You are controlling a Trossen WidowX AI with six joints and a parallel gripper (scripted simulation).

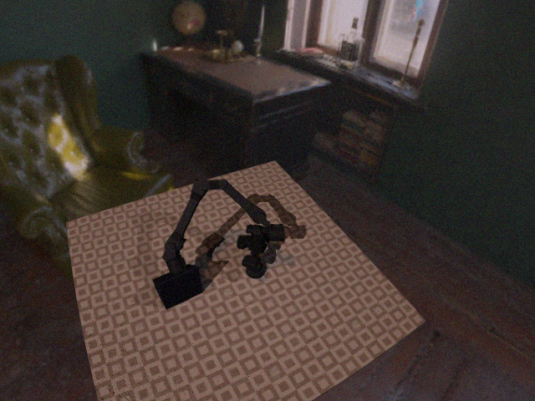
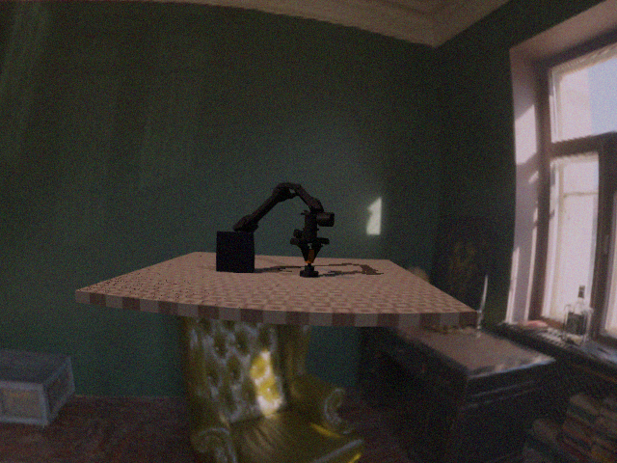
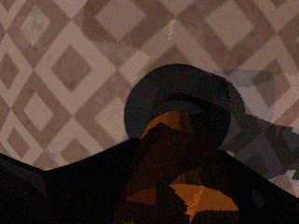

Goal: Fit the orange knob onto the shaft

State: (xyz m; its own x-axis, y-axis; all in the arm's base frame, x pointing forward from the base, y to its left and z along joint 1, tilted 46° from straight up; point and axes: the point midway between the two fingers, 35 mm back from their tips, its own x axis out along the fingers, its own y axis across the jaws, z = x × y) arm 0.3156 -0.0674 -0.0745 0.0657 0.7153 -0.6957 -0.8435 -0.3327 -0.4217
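Now: the knob 2 cm above my gripper tip. Also, from my gripper tip: pedestal: 4 cm below.
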